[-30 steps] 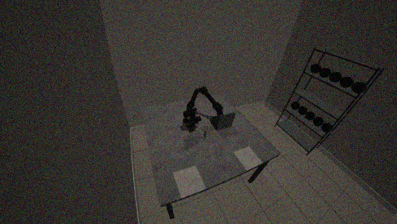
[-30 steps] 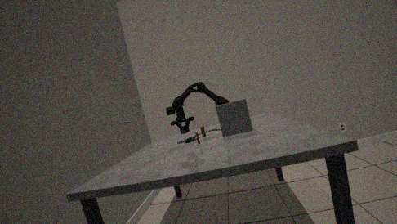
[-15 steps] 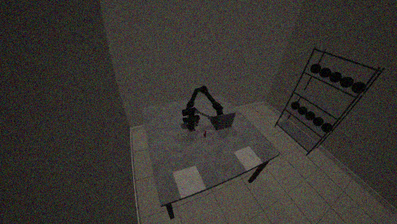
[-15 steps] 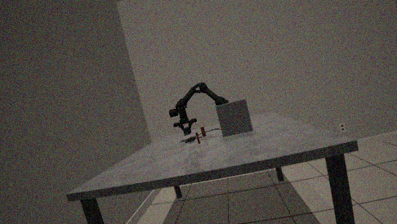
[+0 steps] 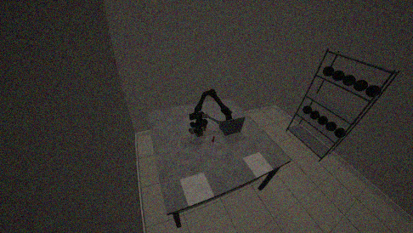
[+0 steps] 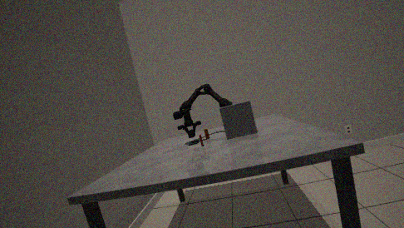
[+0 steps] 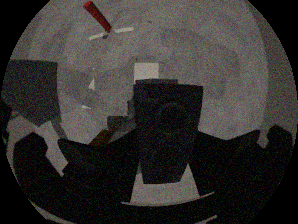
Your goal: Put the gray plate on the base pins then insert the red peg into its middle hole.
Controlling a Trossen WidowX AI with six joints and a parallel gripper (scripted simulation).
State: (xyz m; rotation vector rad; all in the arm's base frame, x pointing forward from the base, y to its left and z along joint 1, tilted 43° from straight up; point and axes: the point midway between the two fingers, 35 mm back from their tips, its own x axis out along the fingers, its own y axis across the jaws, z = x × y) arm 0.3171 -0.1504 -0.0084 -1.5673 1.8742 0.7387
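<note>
My gripper tip is 190 mm to the right of the red peg, 80 mm past it and 20 mm above it. Also, from my gripper tip: gray plate (30 mm above); small orange piece (120 mm behind, 40 mm to the right, 20 mm below).
</note>
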